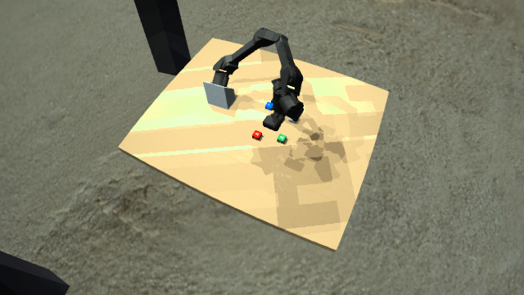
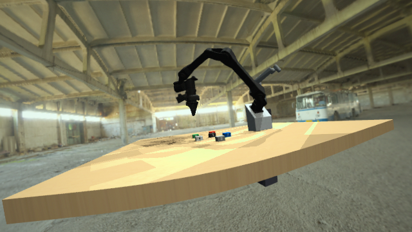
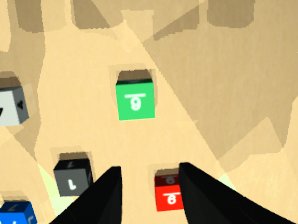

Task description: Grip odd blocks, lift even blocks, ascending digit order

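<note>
The green block lies 11 cm below my gripper tip and 1 cm to the left of it. From my gripper tip the other things lie so: black block (11 cm below, 8 cm to the left, 7 cm behind); red block (11 cm below, 10 cm behind, 1 cm to the right); white block (13 cm to the left, 11 cm below, 2 cm ahead).
</note>
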